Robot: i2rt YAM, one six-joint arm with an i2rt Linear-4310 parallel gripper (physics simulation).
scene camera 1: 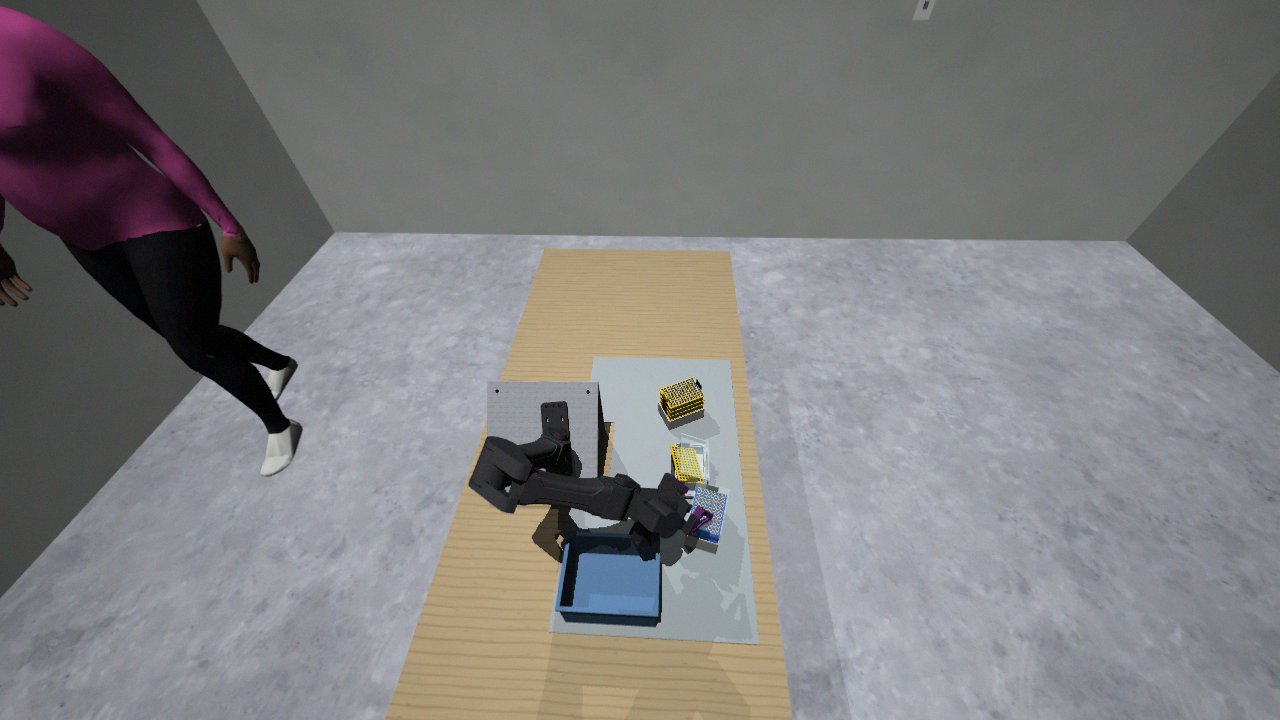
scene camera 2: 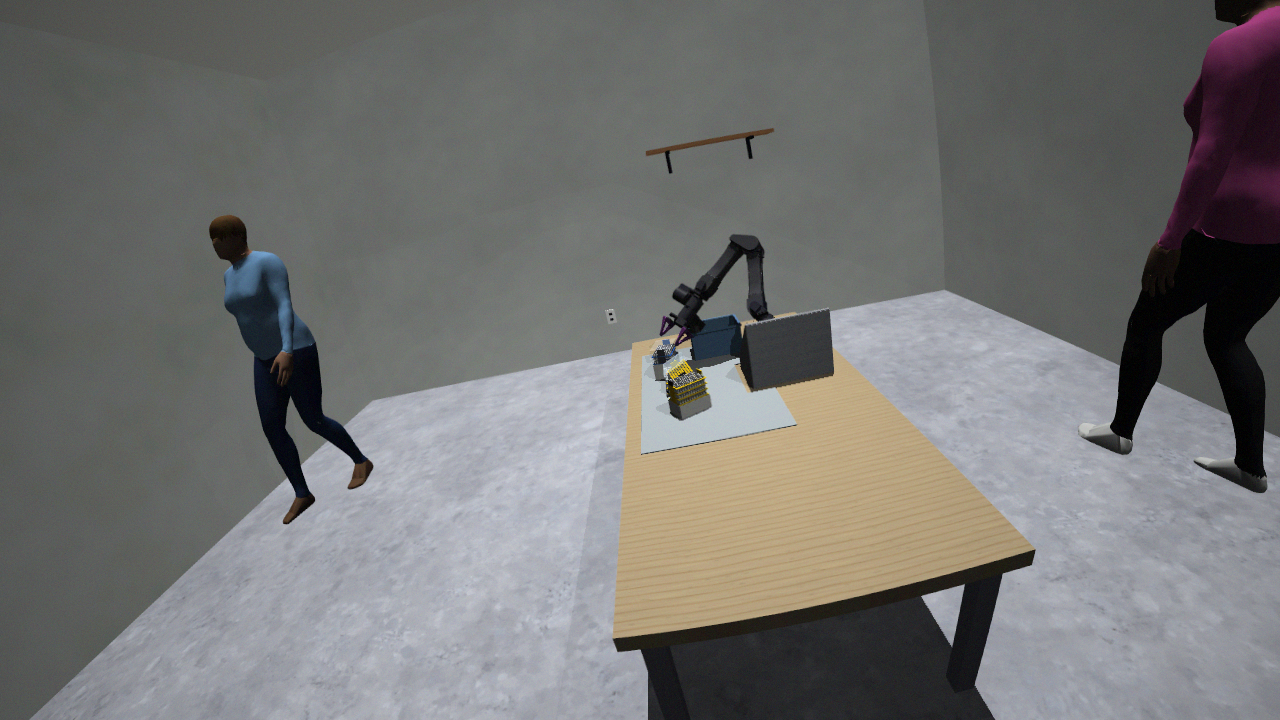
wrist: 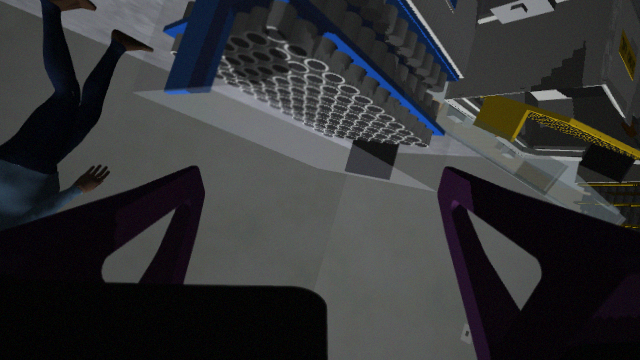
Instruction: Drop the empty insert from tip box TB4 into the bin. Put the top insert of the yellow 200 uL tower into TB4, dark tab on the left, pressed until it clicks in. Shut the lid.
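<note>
My gripper (scene camera 1: 696, 503) (scene camera 2: 670, 338) (wrist: 321, 179) is open and empty, tilted, with its purple fingers beside and over the blue tip tower. A yellow empty insert (scene camera 1: 688, 463) (scene camera 2: 681, 368) (wrist: 500, 119) sits at the top of tip box TB4, just beyond the gripper in the first scene view. The box's clear lid (wrist: 530, 172) is raised; its outline is faint. The yellow tower (scene camera 1: 682, 400) (scene camera 2: 687, 395) of stacked inserts stands farther along the mat, with a dark tab at its top. The blue bin (scene camera 1: 613, 580) (scene camera 2: 714, 340) stands near the arm; its visible floor holds no insert.
The blue tip tower (scene camera 1: 709, 512) (wrist: 320, 95) stands beside TB4, close to the fingers. A grey perforated block (scene camera 1: 519, 416) (scene camera 2: 789, 351) stands by the arm's base. The pale mat (scene camera 1: 626, 380) (scene camera 2: 733, 431) lies on the wooden table (scene camera 1: 635, 304) (scene camera 2: 787, 519). Two people stand away from the table.
</note>
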